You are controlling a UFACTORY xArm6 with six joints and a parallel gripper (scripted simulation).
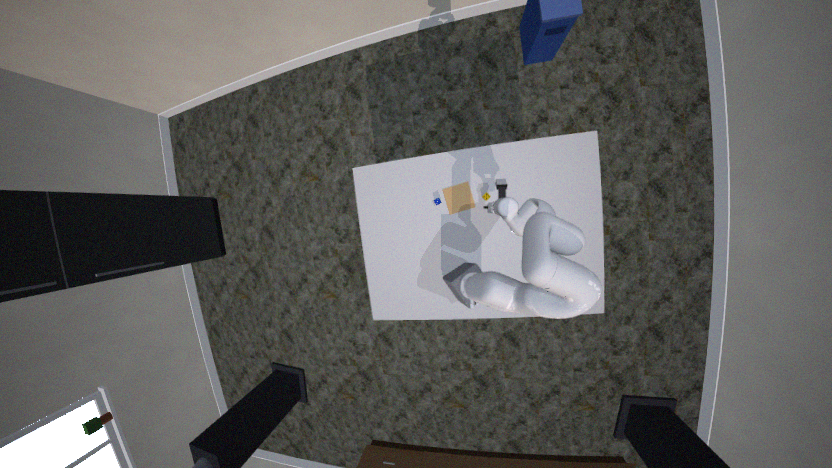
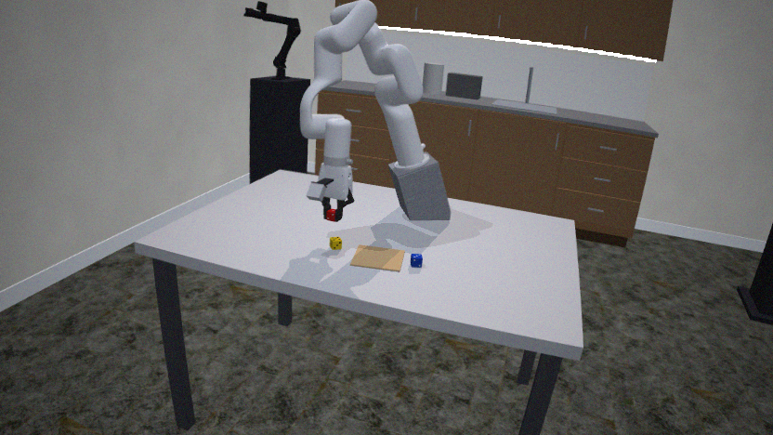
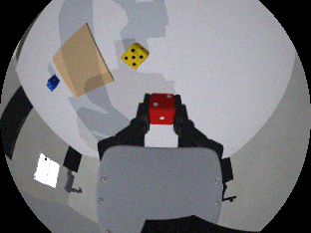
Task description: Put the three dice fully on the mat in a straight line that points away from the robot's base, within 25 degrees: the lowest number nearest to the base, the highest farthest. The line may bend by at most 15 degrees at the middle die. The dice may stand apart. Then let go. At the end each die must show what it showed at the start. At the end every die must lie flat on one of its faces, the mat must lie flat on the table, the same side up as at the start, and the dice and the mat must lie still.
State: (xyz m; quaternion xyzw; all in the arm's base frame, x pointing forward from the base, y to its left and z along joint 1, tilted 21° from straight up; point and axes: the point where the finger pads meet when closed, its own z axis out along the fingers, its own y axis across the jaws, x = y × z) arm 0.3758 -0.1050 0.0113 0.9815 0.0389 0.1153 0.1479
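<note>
My hand is 40 mm short of the tan mat, 180 mm to the right of it and 80 mm above it. From my hand the other things lie so: red die (10 mm below); yellow die (50 mm ahead, 40 mm to the left, 70 mm below); blue die (30 mm ahead, 290 mm to the left, 70 mm below).
</note>
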